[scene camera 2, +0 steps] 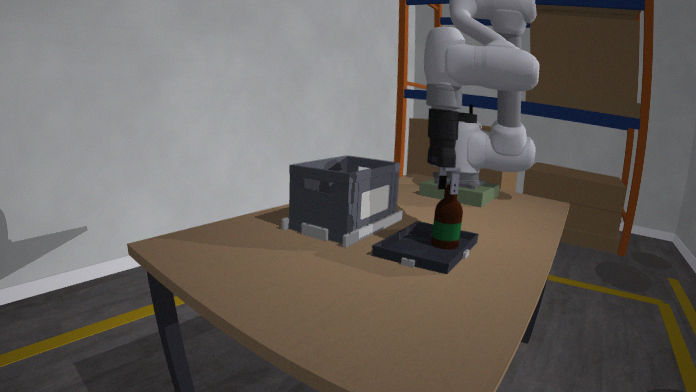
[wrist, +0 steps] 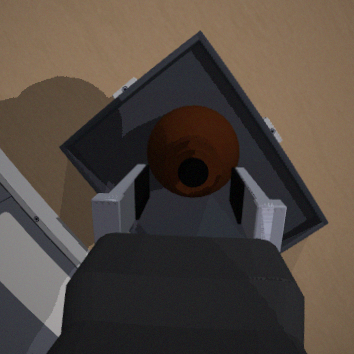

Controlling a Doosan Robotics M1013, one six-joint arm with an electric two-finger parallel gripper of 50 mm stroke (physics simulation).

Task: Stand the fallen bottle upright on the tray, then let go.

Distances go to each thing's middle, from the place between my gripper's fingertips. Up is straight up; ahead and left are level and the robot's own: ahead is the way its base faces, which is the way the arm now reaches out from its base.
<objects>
The brown bottle (scene camera 2: 447,223) is 60 mm below my hand, 10 mm to the left of it and 10 mm behind it.
</objects>
